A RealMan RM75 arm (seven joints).
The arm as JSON. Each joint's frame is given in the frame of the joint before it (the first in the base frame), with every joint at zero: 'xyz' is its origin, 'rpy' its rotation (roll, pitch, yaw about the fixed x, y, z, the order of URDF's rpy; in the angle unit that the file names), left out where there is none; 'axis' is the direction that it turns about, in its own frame. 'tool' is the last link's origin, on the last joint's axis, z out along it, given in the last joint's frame.
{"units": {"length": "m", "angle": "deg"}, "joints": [
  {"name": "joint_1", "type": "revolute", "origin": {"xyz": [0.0, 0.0, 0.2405]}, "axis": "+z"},
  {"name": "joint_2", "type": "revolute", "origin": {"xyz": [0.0, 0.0, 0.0]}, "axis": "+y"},
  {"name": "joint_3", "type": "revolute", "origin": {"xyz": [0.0, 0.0, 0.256]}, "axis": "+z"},
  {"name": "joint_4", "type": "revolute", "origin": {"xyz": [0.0, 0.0, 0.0]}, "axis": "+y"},
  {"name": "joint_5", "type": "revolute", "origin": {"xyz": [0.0, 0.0, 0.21]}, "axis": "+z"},
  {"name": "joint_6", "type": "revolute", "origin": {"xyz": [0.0, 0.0, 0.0]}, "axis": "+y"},
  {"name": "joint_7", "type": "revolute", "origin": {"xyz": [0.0, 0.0, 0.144]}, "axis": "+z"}
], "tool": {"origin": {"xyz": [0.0, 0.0, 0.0]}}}
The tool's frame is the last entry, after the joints.
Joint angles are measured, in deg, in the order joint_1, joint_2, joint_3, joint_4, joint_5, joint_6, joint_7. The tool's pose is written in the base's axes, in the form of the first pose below.
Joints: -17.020 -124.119 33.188 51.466 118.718 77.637 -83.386
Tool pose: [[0.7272 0.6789 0.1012 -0.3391], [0.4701 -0.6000 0.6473 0.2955], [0.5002 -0.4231 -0.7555 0.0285], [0 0 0 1]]
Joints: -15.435 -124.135 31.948 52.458 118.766 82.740 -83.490
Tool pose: [[0.7134 0.6861 0.1425 -0.3388], [0.4750 -0.6230 0.6214 0.2801], [0.5151 -0.3757 -0.7704 0.0311], [0 0 0 1]]
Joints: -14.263 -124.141 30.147 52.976 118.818 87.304 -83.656
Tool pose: [[0.6938 0.6968 0.1819 -0.3387], [0.4804 -0.6361 0.6038 0.2666], [0.5365 -0.3316 -0.7761 0.0341], [0 0 0 1]]
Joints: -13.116 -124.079 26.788 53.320 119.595 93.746 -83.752
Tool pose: [[0.6652 0.7086 0.2353 -0.3386], [0.4889 -0.6516 0.5800 0.2483], [0.5643 -0.2708 -0.7799 0.0390], [0 0 0 1]]
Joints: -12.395 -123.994 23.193 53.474 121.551 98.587 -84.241
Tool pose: [[0.6348 0.7272 0.2614 -0.3413], [0.5117 -0.6490 0.5630 0.2324], [0.5790 -0.2236 -0.7840 0.0432], [0 0 0 1]]
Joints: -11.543 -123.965 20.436 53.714 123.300 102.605 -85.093
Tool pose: [[0.6023 0.7471 0.2813 -0.3435], [0.5390 -0.6405 0.5470 0.2175], [0.5888 -0.1778 -0.7885 0.0461], [0 0 0 1]]
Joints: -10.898 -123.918 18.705 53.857 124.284 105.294 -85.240
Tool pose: [[0.5849 0.7550 0.2965 -0.3446], [0.5513 -0.6381 0.5374 0.2073], [0.5950 -0.1509 -0.7894 0.0482], [0 0 0 1]]
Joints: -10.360 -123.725 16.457 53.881 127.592 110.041 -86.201
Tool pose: [[0.5545 0.7679 0.3207 -0.3448], [0.5966 -0.6355 0.4901 0.1909], [0.5801 -0.0804 -0.8105 0.0482], [0 0 0 1]]
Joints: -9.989 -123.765 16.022 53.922 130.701 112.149 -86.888
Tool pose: [[0.5385 0.7791 0.3211 -0.3458], [0.6413 -0.6261 0.4437 0.1805], [0.5467 -0.0330 -0.8367 0.0446], [0 0 0 1]]
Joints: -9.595 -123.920 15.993 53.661 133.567 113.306 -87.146
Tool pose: [[0.5251 0.7897 0.3172 -0.3473], [0.6802 -0.6134 0.4013 0.1715], [0.5115 0.0051 -0.8593 0.0394], [0 0 0 1]]
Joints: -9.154 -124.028 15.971 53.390 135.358 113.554 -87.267
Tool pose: [[0.5130 0.8008 0.3090 -0.3496], [0.7055 -0.5984 0.3797 0.1652], [0.4889 0.0232 -0.8720 0.0359], [0 0 0 1]]
